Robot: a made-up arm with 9 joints. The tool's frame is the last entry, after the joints. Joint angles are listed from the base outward.
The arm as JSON. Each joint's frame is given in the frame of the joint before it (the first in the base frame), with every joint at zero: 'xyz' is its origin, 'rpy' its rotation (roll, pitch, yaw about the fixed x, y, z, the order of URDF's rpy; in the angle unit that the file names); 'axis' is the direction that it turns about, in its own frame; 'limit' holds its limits. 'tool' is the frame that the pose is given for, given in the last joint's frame.
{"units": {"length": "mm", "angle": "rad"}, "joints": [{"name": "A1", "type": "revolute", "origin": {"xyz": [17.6, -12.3, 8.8], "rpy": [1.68, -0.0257, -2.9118]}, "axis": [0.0, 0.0, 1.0], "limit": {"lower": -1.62, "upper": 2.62}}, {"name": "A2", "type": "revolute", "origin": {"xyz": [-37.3, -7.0, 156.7], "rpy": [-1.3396, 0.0, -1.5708]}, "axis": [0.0, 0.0, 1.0], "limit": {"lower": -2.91, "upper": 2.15}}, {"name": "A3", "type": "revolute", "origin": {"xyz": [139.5, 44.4, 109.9], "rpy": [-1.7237, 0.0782, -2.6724]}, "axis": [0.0, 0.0, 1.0], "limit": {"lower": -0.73, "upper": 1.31}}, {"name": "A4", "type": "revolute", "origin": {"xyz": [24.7, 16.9, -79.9], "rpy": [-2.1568, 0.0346, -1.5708]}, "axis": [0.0, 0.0, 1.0], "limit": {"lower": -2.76, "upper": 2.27}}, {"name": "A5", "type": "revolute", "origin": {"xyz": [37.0, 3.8, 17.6], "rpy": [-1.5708, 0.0, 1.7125]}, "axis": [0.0, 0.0, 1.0], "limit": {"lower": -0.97, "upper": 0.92}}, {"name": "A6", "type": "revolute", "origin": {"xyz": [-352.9, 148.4, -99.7], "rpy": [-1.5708, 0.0, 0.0]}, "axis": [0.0, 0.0, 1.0], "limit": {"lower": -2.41, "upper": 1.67}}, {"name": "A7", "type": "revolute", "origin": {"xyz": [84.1, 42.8, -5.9], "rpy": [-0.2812, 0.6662, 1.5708]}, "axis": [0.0, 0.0, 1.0], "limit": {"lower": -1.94, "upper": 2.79}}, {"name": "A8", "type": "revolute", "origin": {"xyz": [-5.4, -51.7, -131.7], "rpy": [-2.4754, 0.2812, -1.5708]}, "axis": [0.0, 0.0, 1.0], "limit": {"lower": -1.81, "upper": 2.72}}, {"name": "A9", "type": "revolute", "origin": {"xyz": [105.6, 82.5, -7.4], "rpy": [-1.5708, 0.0, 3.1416]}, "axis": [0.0, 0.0, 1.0], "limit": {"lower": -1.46, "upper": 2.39}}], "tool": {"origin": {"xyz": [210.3, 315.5, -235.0], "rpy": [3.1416, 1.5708, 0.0]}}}
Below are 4 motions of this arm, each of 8 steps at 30 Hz.
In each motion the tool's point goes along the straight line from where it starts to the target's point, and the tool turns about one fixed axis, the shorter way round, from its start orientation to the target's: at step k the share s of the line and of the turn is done. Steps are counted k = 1, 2, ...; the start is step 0. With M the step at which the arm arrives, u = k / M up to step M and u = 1 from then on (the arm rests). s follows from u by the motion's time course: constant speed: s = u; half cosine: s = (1 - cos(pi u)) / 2; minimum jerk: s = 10 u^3 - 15 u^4 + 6 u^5.
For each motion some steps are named. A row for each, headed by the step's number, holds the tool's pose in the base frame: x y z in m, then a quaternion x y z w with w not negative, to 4 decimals.
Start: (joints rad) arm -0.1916 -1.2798 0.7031 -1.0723 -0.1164 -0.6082 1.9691 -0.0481 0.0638
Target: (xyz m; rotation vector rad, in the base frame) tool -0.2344 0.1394 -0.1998 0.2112 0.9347 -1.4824
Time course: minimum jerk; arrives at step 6
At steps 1, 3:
1: -0.2461 0.1261 -0.1740 0.0835 0.4200 -0.6381 0.6399
3: -0.2404 0.1325 -0.1864 0.0878 0.4147 -0.6432 0.6376

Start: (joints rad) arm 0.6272 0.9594 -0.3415 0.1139 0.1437 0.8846 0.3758 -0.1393 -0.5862
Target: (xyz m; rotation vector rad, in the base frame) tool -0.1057 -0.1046 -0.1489 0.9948 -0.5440 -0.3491
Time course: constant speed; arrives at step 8
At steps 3, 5, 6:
3: -0.0940 -0.1387 -0.0877 0.4332 -0.2534 -0.1511 0.8516
5: -0.0987 -0.1251 -0.1122 0.4475 -0.2547 -0.1565 0.8428
6: -0.1010 -0.1183 -0.1244 0.4546 -0.2552 -0.1592 0.8384

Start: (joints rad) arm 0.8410 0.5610 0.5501 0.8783 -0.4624 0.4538 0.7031 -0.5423 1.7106
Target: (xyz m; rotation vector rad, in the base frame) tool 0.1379 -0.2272 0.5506 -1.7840 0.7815 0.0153
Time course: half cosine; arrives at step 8
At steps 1, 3, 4, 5, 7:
1: -0.0125 -0.1214 0.7121 -0.7955 0.2163 -0.1400 0.5484
3: 0.0298 -0.1512 0.6666 -0.7877 0.2498 -0.0990 0.5543
4: 0.0597 -0.1722 0.6345 -0.7808 0.2731 -0.0699 0.5575
5: 0.0897 -0.1933 0.6024 -0.7728 0.2959 -0.0407 0.5599
7: 0.1320 -0.2230 0.5570 -0.7596 0.3275 0.0007 0.5620

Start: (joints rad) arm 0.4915 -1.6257 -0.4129 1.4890 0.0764 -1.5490 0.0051 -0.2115 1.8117
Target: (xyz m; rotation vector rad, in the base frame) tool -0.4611 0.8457 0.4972 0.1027 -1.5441 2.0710
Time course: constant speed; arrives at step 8
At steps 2, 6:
2: -0.4380 0.6866 0.5472 0.0401 -0.6726 0.6729 0.3053
6: -0.4534 0.7927 0.5139 0.0389 -0.6084 0.7395 0.2855

